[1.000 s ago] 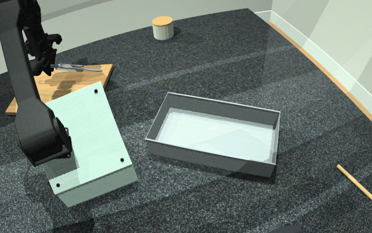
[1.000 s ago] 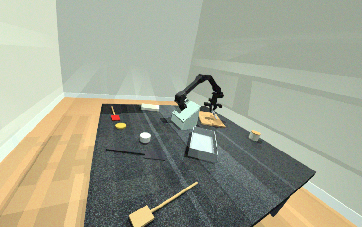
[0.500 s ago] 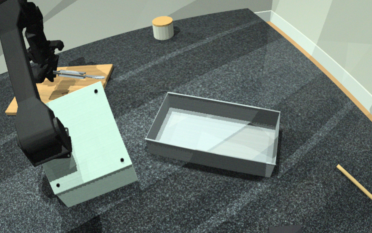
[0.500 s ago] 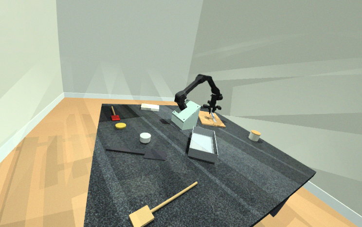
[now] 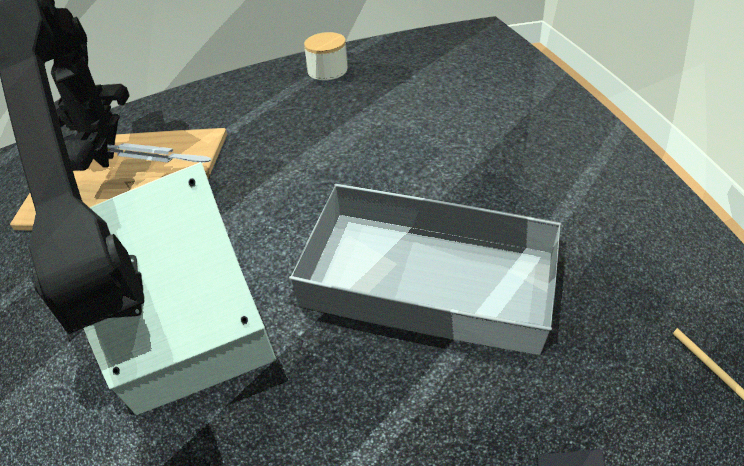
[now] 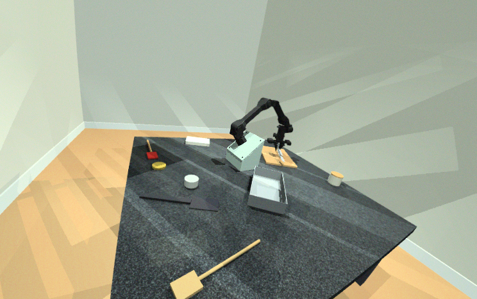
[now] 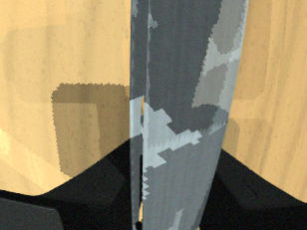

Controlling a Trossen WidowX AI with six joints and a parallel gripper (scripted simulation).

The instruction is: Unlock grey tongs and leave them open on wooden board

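My gripper tip is now 40 mm above the wooden board. The rest, counted from my gripper tip: lidded jar 420 mm ahead, 210 mm to the left, 10 mm below; then white block 600 mm to the right, 220 mm behind, 30 mm below; then roasting tin 450 mm ahead, 350 mm to the right, 20 mm below.
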